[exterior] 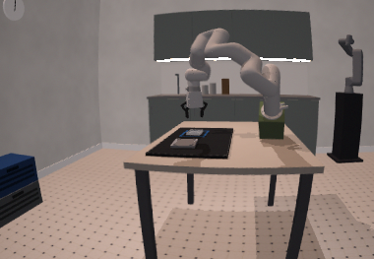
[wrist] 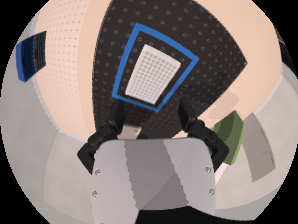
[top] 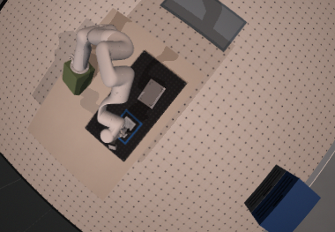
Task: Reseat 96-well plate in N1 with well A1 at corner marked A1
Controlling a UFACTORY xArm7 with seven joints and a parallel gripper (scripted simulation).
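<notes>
Now: the white 96-well plate 100 mm below my hand. Round my hand: grey plate nest N1: 10 mm ahead, 290 mm to the left, 100 mm below.
</notes>
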